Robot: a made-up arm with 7 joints.
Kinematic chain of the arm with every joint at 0, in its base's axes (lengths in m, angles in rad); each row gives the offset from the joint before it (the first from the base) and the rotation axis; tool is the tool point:
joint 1: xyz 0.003 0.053 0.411 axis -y
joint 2: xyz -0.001 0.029 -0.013 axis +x
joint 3: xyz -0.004 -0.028 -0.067 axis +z
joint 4: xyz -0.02 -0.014 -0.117 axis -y
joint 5: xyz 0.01 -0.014 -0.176 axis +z
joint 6: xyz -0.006 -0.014 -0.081 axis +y
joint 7: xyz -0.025 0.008 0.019 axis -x
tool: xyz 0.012 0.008 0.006
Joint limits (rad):
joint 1: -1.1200..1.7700
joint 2: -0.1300..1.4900
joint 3: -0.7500..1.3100
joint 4: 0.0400..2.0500
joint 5: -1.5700..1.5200
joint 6: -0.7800..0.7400
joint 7: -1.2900..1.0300
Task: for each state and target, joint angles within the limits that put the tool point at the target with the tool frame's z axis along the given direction. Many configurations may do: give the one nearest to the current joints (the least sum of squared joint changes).
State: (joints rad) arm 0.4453 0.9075 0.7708 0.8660 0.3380 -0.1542 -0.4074
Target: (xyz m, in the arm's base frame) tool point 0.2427 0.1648 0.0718 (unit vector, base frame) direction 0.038 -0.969 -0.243
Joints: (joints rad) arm 0.3647 0.2452 0.4298 0.6311 -0.1114 -0.7800 -1.1744
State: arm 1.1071 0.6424 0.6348 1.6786 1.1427 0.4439 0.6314
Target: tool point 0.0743 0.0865 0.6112 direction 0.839 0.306 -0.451
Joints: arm 1.6858 0.2220 0.2907 2.0182 1.3265 0.1723 0.6299
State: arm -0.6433 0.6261 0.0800 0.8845 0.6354 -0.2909 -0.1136
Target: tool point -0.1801 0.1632 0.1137 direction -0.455 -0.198 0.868
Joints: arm -1.1200 0.6031 -0.1137 1.2230 0.5972 -0.3756 -0.1039
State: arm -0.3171 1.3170 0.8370 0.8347 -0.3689 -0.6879 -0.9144
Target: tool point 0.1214 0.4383 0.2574 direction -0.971 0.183 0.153
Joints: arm -0.0424 1.3336 -0.1339 0.7224 -0.9075 -0.7800 -0.7089
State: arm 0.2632 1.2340 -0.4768 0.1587 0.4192 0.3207 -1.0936
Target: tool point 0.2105 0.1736 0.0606 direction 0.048 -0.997 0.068
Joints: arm 0.4355 0.4603 -0.4266 0.3641 0.5165 0.3779 -1.2466
